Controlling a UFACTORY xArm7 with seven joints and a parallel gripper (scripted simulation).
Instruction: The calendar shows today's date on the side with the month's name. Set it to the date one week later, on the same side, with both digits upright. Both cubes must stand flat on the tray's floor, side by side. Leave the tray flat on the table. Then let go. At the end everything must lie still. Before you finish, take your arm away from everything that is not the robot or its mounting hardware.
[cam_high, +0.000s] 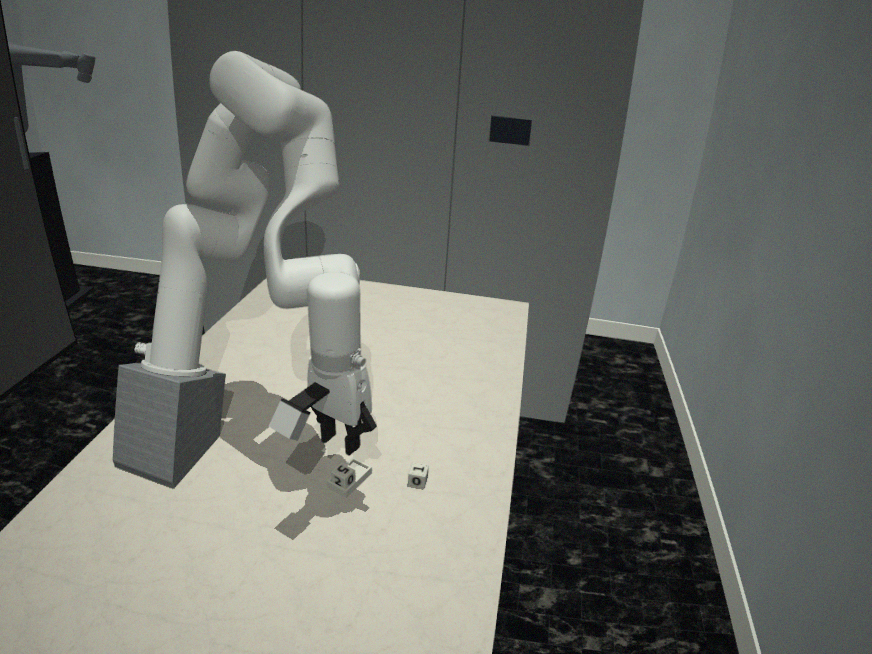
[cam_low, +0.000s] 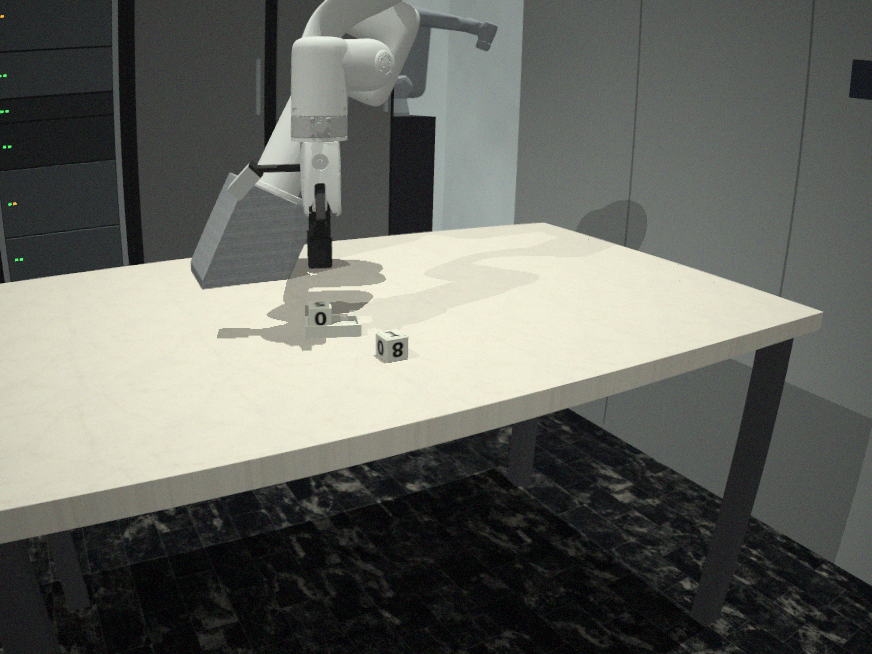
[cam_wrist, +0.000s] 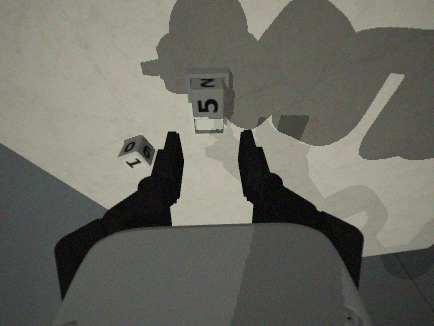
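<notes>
Right now my hand is 11 cm above the tray, 1 cm to the right of it and 1 cm short of it. From my hand the other things lie so: digit cube (13 cm ahead, 10 cm below, 3 cm to the left).
</notes>
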